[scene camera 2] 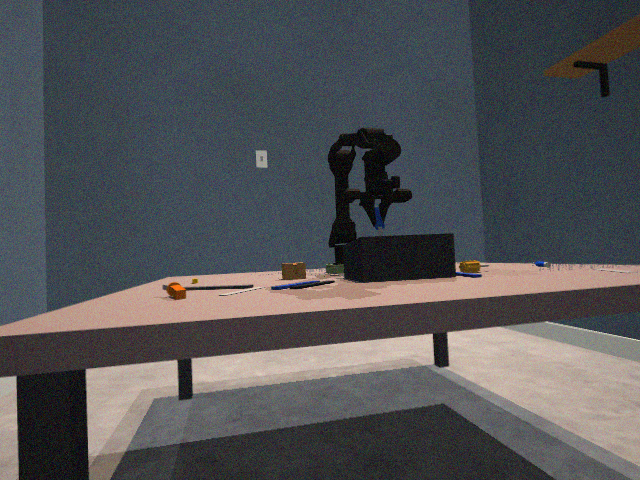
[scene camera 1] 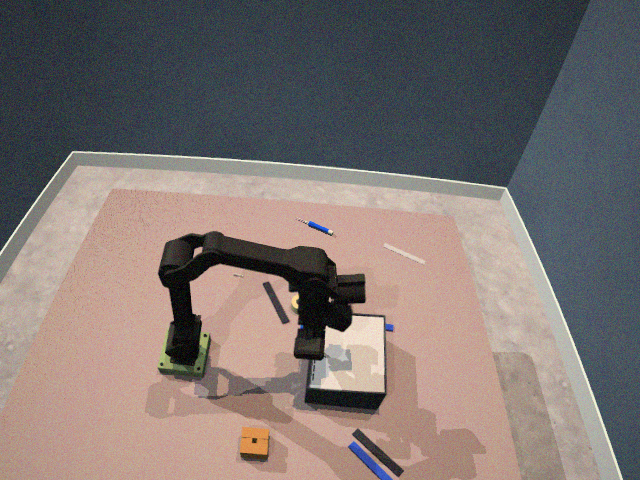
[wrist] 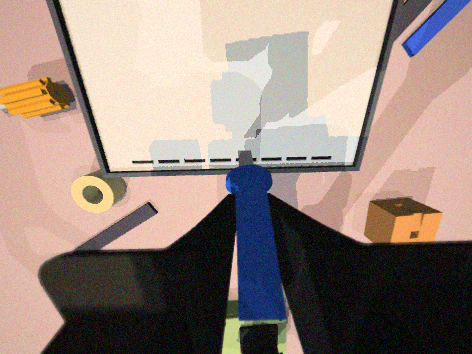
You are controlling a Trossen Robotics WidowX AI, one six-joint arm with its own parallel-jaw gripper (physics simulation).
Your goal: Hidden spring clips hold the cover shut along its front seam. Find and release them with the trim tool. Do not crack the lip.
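Pixels of known places: gripper, fingertip midpoint: [scene camera 2: 378, 226] [scene camera 1: 312, 339] [wrist: 248, 200]; arm's base, link origin: [scene camera 2: 343, 263] [scene camera 1: 184, 353] [wrist: 258, 337].
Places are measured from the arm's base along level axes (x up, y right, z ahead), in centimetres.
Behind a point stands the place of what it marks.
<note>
A dark box [scene camera 1: 345, 399] {x 1.9, y 8.3, z 40.8 cm} [scene camera 2: 403, 258] {x 1.9, y -1.1, z 49.8 cm} carries a pale cover [scene camera 1: 364, 372] {x 6.3, y 2.9, z 44.6 cm} [wrist: 150, 100] {x 5.8, y -9.0, z 37.8 cm}. A row of short dark slots [wrist: 168, 161] {x 5.2, y -8.6, z 32.9 cm} runs along the cover's edge nearest the arm base. My gripper [scene camera 2: 378, 223] {x 10.6, y -2.2, z 31.4 cm} [wrist: 248, 200] {x 10.6, y -2.2, z 31.4 cm} is shut on the blue trim tool [scene camera 2: 379, 215] {x 13.6, y -2.7, z 31.5 cm} [wrist: 257, 260] {x 14.7, y -2.3, z 30.8 cm}, which points down. In the wrist view the tool's grey tip [wrist: 244, 158] {x 7.9, y -2.2, z 33.5 cm} overlaps the middle of the slot row. In scene camera 2 a small gap shows between the tool and the box top. The arm hides the fingertips in scene camera 1. No clips show, and no crack is visible.
A tape ring [wrist: 78, 192] {x -0.5, y -22.3, z 28.4 cm} and a ribbed orange-yellow object [wrist: 35, 98] {x -0.3, y -23.2, z 39.2 cm} [scene camera 2: 470, 266] {x -1.2, y -23.3, z 41.1 cm} lie left of the box in the wrist view. An orange block [scene camera 1: 254, 448] {x 1.5, y 22.2, z 21.1 cm} [wrist: 400, 227] {x 1.5, y 18.2, z 22.1 cm} stands opposite. Dark bars [scene camera 1: 275, 302] {x -2.5, y -20.9, z 21.0 cm} [scene camera 1: 378, 452] {x -2.4, y 19.7, z 49.6 cm}, a blue bar [scene camera 1: 368, 460] {x -2.4, y 21.8, z 47.2 cm} and a blue-handled tool [scene camera 1: 320, 227] {x -1.7, y -52.6, z 32.1 cm} lie around.
</note>
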